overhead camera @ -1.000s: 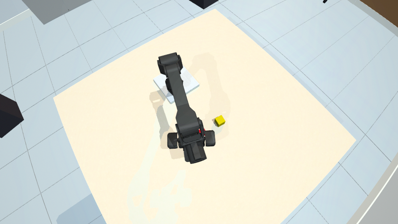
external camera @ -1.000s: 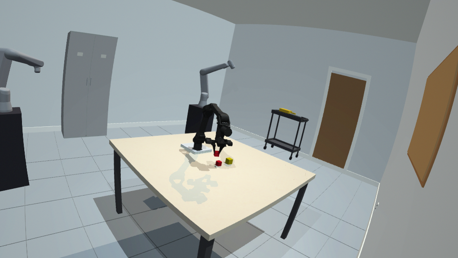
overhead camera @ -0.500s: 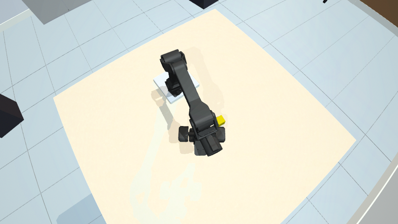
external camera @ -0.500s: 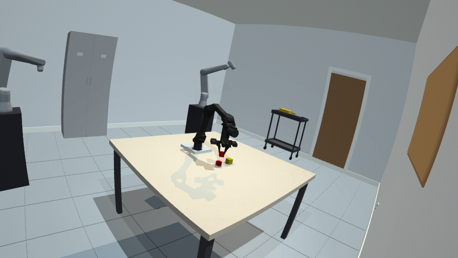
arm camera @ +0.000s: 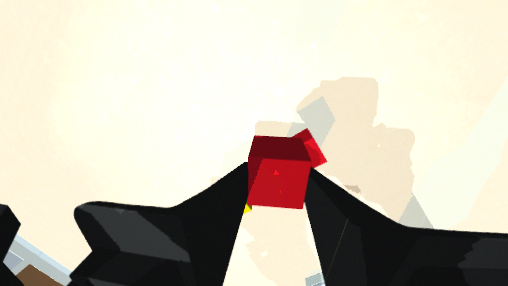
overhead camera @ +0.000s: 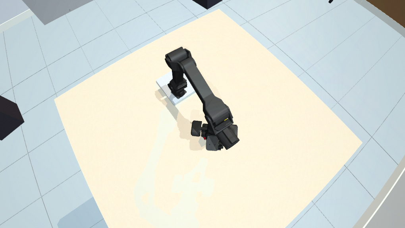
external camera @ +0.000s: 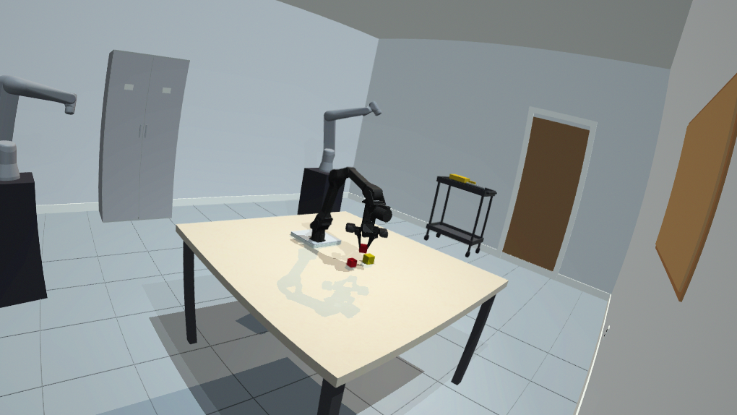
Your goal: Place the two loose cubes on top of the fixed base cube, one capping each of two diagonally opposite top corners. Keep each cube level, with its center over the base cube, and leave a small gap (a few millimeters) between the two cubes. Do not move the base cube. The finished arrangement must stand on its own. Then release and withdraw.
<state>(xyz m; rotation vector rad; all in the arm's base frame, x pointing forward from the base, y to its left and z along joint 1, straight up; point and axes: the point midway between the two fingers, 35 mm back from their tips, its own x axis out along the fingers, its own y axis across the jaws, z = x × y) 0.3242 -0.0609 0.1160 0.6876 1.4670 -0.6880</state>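
Right now the yellow base cube is 110 mm to the left of my gripper tip, 90 mm below it and 20 mm behind it.
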